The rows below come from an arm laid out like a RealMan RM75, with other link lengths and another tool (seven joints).
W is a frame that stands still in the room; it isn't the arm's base.
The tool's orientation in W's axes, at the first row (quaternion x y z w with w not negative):
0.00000 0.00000 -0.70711 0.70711
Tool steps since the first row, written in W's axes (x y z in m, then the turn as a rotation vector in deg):
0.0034 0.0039 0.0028 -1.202 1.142 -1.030
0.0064 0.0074 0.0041 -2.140 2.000 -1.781
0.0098 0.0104 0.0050 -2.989 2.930 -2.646
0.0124 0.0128 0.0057 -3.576 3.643 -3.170
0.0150 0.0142 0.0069 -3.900 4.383 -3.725
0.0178 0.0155 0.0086 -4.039 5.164 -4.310
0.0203 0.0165 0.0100 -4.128 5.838 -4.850
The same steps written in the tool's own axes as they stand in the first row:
-0.0039 0.0034 0.0028 -1.142 -1.202 -1.030
-0.0074 0.0064 0.0041 -2.000 -2.140 -1.781
-0.0104 0.0098 0.0050 -2.930 -2.989 -2.646
-0.0128 0.0124 0.0057 -3.643 -3.576 -3.170
-0.0142 0.0150 0.0069 -4.383 -3.900 -3.725
-0.0155 0.0178 0.0086 -5.164 -4.039 -4.310
-0.0165 0.0203 0.0100 -5.838 -4.128 -4.850

